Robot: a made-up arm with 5 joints.
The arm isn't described. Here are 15 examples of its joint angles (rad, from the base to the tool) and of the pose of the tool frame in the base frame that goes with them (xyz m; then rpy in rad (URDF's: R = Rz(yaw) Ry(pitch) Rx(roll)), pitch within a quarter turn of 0, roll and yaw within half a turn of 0).
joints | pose
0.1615 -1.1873 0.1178 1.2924 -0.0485 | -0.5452 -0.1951 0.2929 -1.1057 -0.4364 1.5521
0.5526 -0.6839 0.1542 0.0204 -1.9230 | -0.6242 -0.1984 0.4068 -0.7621 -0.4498 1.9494
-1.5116 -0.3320 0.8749 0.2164 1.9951 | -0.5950 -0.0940 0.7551 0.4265 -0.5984 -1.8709
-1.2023 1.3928 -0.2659 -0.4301 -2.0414 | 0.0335 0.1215 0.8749 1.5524 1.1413 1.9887
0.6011 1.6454 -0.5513 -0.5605 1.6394 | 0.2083 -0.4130 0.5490 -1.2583 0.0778 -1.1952
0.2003 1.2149 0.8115 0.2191 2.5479 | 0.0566 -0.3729 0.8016 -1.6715 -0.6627 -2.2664
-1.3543 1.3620 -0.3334 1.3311 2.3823 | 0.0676 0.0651 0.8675 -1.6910 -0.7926 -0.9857
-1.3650 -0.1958 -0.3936 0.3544 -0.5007 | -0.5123 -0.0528 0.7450 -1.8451 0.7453 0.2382
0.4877 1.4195 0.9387 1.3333 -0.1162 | 0.2038 -0.2973 0.5833 2.0717 0.0465 0.8007
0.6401 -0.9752 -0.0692 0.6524 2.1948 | -0.5922 -0.1861 0.2744 0.8749 0.5568 -1.6296
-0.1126 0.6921 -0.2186 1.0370 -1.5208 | -0.1853 -0.2388 0.8740 0.5779 -0.3548 2.5368
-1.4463 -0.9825 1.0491 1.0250 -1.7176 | -0.6057 -0.3340 0.6756 0.4387 0.4379 -2.8101
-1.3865 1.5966 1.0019 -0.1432 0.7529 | 0.1313 0.0890 0.8820 -0.5152 -0.3172 -2.6166
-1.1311 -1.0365 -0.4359 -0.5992 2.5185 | -0.5702 -0.5133 0.5805 1.9091 0.3082 -1.8794
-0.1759 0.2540 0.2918 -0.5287 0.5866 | -0.3983 -0.2766 0.8532 -0.2617 0.1960 -1.2718
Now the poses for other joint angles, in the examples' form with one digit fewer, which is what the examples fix.
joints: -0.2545 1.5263 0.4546 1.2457 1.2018
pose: 0.173 -0.246 0.719 -1.391 1.278 -1.825
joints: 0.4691 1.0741 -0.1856 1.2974 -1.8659
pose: 0.004 -0.380 0.703 -0.717 -0.865 -2.372
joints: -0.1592 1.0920 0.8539 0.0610 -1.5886
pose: 0.037 -0.219 0.904 1.290 -0.033 0.794
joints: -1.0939 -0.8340 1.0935 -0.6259 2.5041
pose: -0.684 -0.353 0.607 0.148 0.345 -2.696
